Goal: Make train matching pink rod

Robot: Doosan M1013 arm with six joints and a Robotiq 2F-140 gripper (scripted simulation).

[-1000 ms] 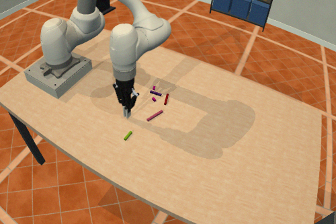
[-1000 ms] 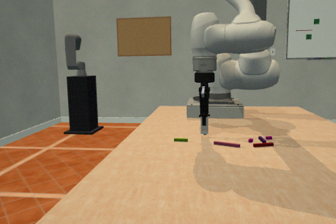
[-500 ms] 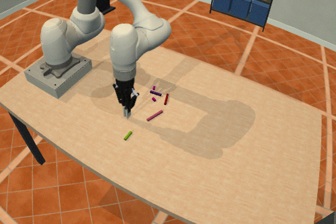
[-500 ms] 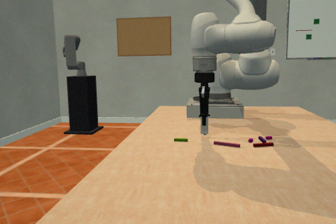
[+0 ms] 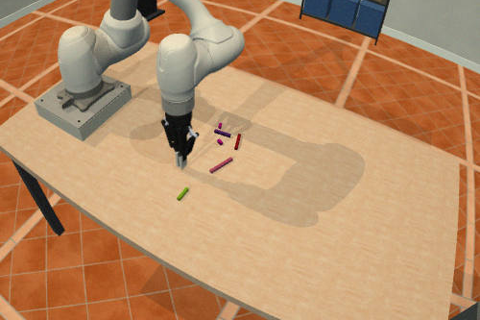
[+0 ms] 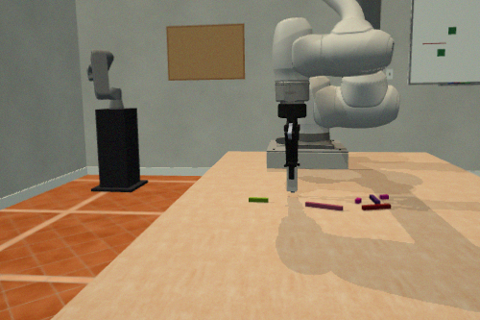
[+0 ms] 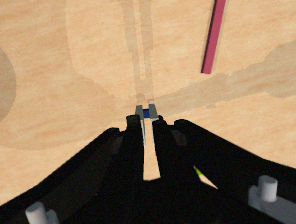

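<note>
Right now my hand is 3 cm above the blue rod. Also, from my hand: pink rod (10 cm ahead, 8 cm to the left, 4 cm below); then lime rod (8 cm to the right, 6 cm ahead, 4 cm below); then purple rod (21 cm to the left, 4 cm below, 3 cm ahead).
</note>
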